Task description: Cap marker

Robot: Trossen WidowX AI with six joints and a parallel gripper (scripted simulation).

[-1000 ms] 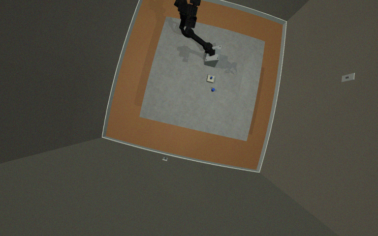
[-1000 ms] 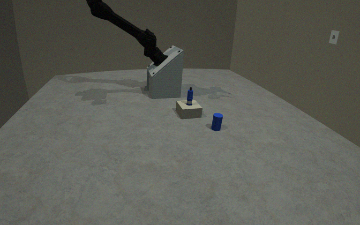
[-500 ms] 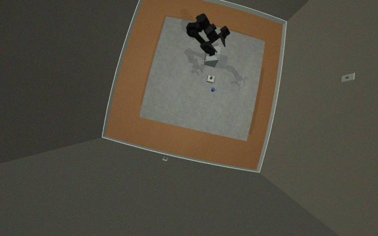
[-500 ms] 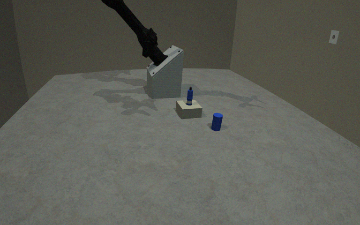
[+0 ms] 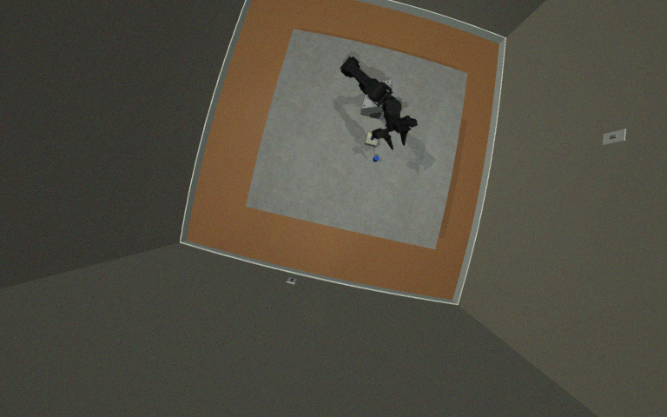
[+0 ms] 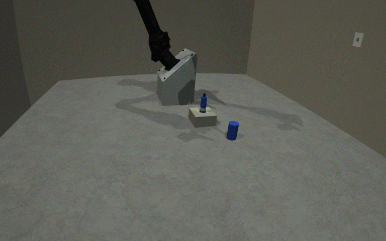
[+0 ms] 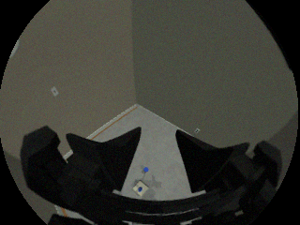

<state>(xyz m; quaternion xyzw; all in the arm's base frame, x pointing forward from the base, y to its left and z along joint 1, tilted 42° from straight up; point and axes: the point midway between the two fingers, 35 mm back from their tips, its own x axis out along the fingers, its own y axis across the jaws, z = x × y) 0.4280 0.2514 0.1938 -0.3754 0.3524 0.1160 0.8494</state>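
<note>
My gripper tip is 46 cm above the blue cap, 4 cm past it and 1 cm to the left of it. The rest, counted from my gripper tip: beige holder block (47 cm below, 17 cm behind, 5 cm to the right).
</note>
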